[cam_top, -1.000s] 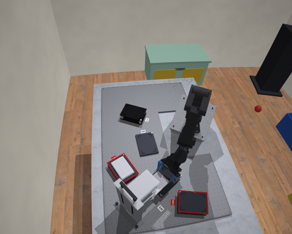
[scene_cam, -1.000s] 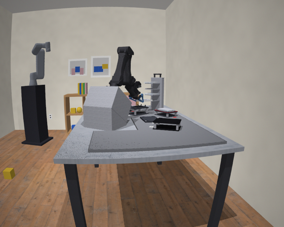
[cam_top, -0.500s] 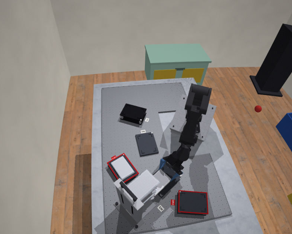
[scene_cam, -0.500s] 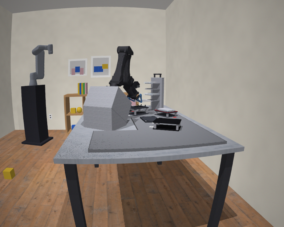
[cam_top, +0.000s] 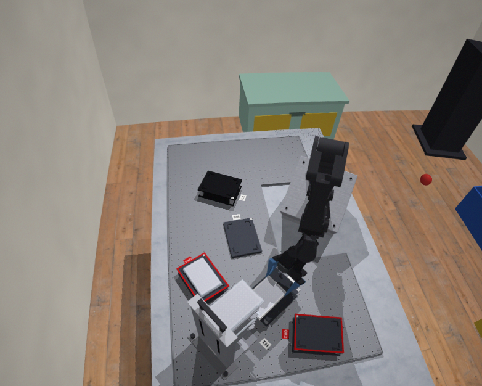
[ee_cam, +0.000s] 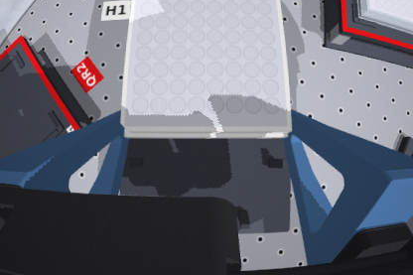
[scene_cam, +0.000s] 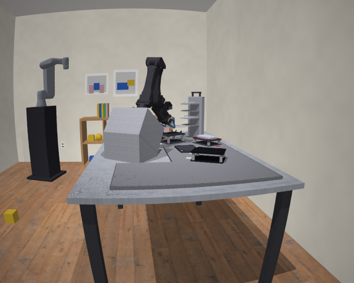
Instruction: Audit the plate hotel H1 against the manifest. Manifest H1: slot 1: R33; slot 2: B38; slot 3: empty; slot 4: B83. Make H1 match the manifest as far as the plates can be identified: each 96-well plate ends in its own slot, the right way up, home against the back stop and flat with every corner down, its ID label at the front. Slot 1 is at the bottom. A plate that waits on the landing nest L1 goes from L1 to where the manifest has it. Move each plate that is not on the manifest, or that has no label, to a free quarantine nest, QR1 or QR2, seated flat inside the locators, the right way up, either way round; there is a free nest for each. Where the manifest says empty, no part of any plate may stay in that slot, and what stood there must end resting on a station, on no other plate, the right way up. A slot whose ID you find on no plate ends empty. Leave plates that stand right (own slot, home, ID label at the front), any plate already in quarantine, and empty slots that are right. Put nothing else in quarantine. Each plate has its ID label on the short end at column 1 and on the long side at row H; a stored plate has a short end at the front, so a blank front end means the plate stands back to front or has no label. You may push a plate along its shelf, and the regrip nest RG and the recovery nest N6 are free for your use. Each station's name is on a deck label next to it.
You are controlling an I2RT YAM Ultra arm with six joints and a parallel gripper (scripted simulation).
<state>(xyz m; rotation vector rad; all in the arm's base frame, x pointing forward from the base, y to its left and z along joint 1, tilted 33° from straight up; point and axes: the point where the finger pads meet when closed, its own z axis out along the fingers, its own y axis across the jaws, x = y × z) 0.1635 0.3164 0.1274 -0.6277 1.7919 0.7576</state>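
The regrip nest RG lies 50 mm below my hand, 10 mm to the left of it and 10 mm ahead of it. The rest, counted from my hand: H1 deck label 170 mm to the left, 110 mm below, 20 mm ahead; RG label 110 mm below, 70 mm to the right, 60 mm behind; white 96-well plate 40 mm to the left, 40 mm ahead.
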